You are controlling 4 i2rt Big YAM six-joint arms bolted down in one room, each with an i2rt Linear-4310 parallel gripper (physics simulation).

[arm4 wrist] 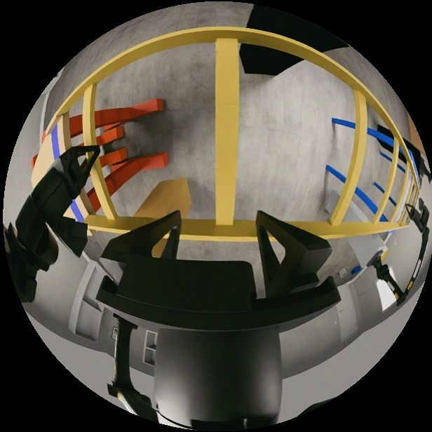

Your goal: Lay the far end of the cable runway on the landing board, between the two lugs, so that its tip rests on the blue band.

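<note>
The yellow cable runway [227,125] stretches across the arm4 wrist view, rails left to right. My arm4 gripper [218,217] is open, its fingers wide apart at the near rail. The landing board [42,162] is at the far left, with its blue band [55,142]. The runway's left end reaches the board's edge in this view; whether it touches or rests there I cannot tell. I cannot make out the lugs clearly. Another black gripper [92,187] is beside the board, fingers apart; which arm it belongs to, and what it holds, is unclear.
Red supports [120,116] stand at the left by the board. Blue legs [370,197] stand under the right part of the runway. A tan box [172,197] is behind my left finger. A black shape [270,60] is at the top. More black arms show at lower left and right.
</note>
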